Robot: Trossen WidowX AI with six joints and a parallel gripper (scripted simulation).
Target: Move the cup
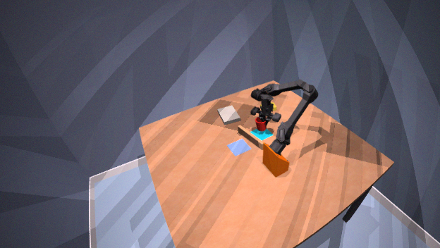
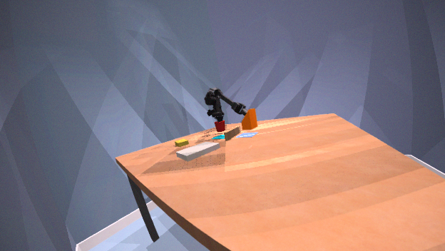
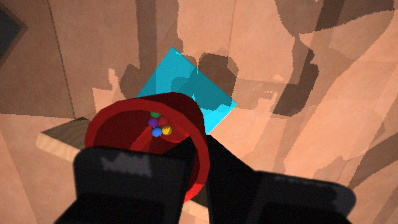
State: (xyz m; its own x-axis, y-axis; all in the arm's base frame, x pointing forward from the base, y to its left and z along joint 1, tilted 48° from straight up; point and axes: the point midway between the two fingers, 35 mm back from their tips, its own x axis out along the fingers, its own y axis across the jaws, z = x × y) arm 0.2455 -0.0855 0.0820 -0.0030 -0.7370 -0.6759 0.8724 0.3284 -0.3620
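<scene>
Right now the cyan pad is 30 mm ahead of my gripper tip, 10 mm to the left of it and 90 mm below it. Round my gripper tip: red cup (30 mm ahead, 10 mm to the left); then pale blue pad (200 mm to the left, 90 mm below); then wooden bar (10 mm ahead, 110 mm to the left, 60 mm below).
</scene>
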